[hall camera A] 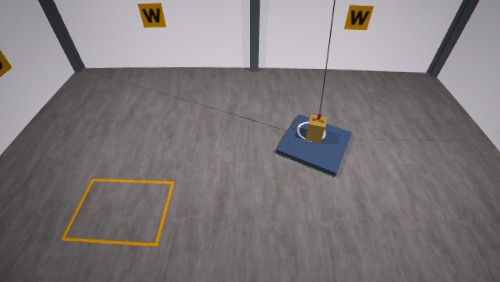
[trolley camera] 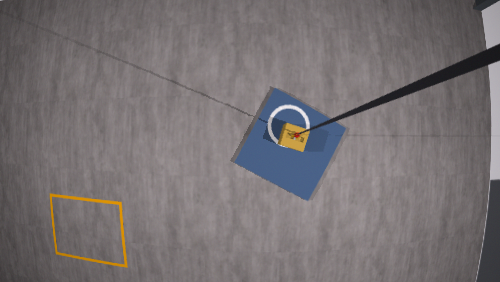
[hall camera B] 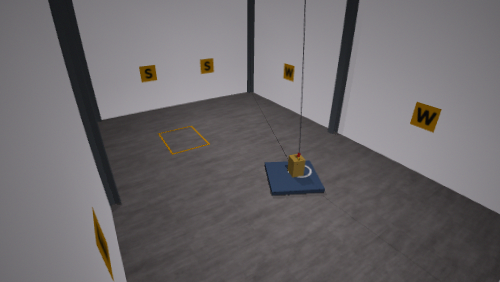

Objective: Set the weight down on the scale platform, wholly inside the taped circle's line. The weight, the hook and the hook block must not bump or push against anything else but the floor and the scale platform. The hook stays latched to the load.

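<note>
The yellow weight [hall camera A: 315, 131] [hall camera B: 296, 166] [trolley camera: 294, 138] hangs upright, low at the blue scale platform [hall camera A: 312, 154] [hall camera B: 282, 184] [trolley camera: 280, 170]; whether its underside touches the platform I cannot tell. It hides the lower right part of the white taped circle [hall camera A: 298, 131] [hall camera B: 310, 171] [trolley camera: 289, 106] in hall camera A and the trolley camera, and the circle's left part in hall camera B. It looks off-centre, across the line. My hook [hall camera A: 319, 117] [hall camera B: 299, 155] [trolley camera: 296, 135], with a red part showing, is latched at the weight's top. The chain runs up at a slight slant.
An orange square outline [hall camera A: 166, 212] [hall camera B: 166, 144] [trolley camera: 123, 234] is marked on the floor, well away from the platform. Dark columns [hall camera A: 254, 35] [hall camera B: 343, 65] stand along the white walls. Thin dark lines cross the floor on both sides of the platform.
</note>
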